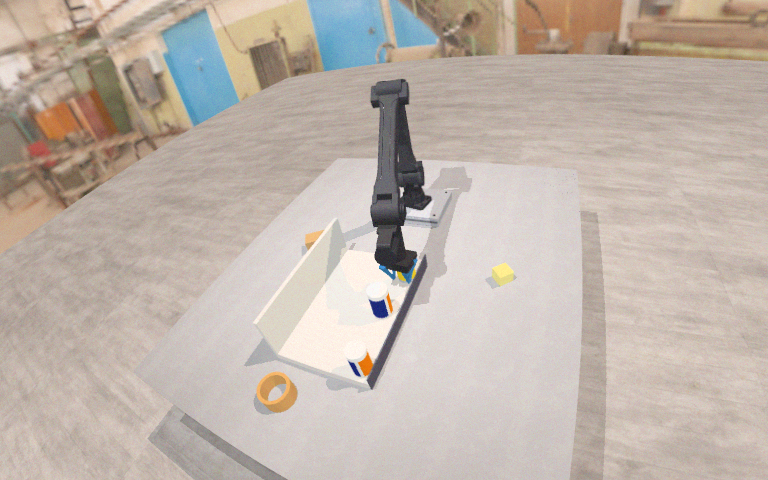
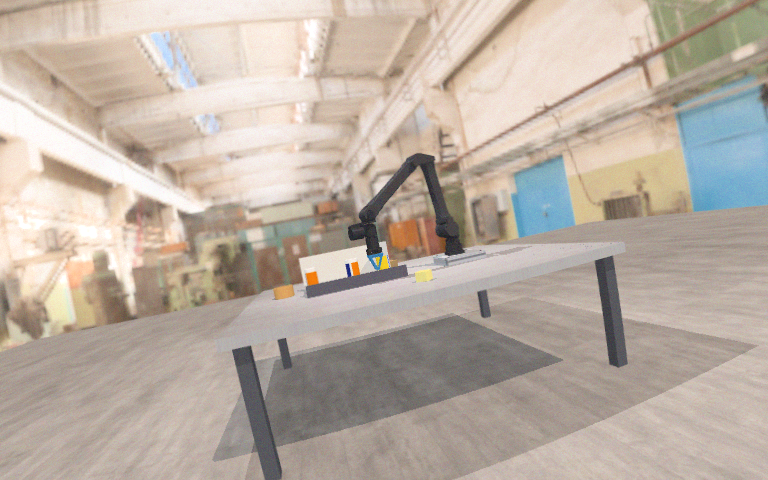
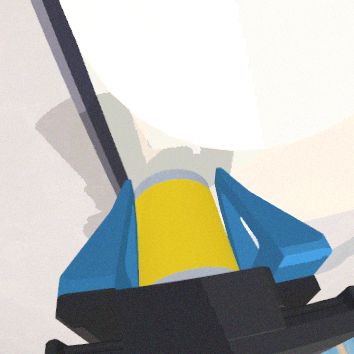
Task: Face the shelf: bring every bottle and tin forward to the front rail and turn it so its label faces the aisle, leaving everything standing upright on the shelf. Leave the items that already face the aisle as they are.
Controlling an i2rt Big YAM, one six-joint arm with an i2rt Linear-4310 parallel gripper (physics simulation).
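Where they show: gripper, fingertip midpoint: (image 1: 401, 280) (image 2: 377, 269) (image 3: 173, 180); arm's base, origin of the base link: (image 1: 414, 202) (image 2: 454, 253).
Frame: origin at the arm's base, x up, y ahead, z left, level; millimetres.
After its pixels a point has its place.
Note:
My gripper (image 1: 398, 273) {x 15, y 402, z 197 mm} (image 2: 376, 262) {x 15, y 402, z 197 mm} (image 3: 173, 180) {x 15, y 402, z 197 mm} is shut on a yellow tin (image 1: 406, 276) (image 2: 385, 262) {x 42, y 361, z 219 mm} (image 3: 182, 230) {x 49, y 401, z 197 mm} with grey ends. It holds the tin near the far end of the shelf (image 1: 334, 333) {x -13, y 643, z 117 mm}, close behind the dark front rail (image 1: 399, 325) {x -25, y 525, z 261 mm} (image 2: 356, 281) {x -13, y 503, z 256 mm} (image 3: 90, 110) {x 8, y 446, z 239 mm}. One finger is on the rail side; whether the tin's base touches the shelf is hidden. A white-capped bottle (image 1: 380, 302) {x 64, y 533, z 221 mm} (image 2: 352, 268) {x 45, y 512, z 228 mm} stands mid-shelf, a little behind the rail, showing navy and orange. Another bottle (image 1: 359, 359) {x 76, y 707, z 287 mm} (image 2: 312, 277) {x 44, y 685, z 288 mm} stands upright at the near end by the rail, orange facing the aisle.
The cream back panel (image 1: 300, 288) {x 71, y 603, z -26 mm} (image 2: 325, 259) {x 98, y 657, z -14 mm} stands along the shelf's rear. An orange ring (image 1: 276, 391) {x -37, y 870, z 64 mm} (image 2: 283, 292) {x -11, y 862, z 148 mm} lies off the near end. A yellow cube (image 1: 502, 273) {x -1, y 242, z 456 mm} (image 2: 423, 275) {x -16, y 232, z 479 mm} lies on the aisle side. An orange block (image 1: 312, 238) {x 11, y 358, z -242 mm} (image 2: 394, 263) {x -6, y 306, z -206 mm} sits behind the panel.

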